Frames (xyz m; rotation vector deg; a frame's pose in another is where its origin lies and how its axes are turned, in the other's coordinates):
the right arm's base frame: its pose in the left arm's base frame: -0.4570 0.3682 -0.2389 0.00 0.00 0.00
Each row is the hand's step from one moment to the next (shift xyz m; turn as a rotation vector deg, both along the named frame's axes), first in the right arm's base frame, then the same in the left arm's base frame.
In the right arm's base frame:
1: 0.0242 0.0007 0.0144 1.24 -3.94 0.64
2: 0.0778 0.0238 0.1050 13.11 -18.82 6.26
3: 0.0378 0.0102 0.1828 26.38 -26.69 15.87
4: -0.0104 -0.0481 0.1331 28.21 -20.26 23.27
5: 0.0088 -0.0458 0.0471 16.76 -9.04 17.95
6: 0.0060 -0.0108 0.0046 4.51 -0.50 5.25
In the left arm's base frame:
1: 0.0242 0.0007 0.0144 1.24 -3.94 0.64
2: 0.0778 0.0238 0.1050 13.11 -18.82 6.26
3: 0.0378 0.0102 0.1828 26.38 -26.69 15.87
4: -0.0104 -0.0481 0.1331 28.21 -20.26 23.27
5: 0.0088 -0.0458 0.0471 16.76 -9.04 17.95
6: 0.0060 -0.0108 0.0046 4.51 -0.50 5.25

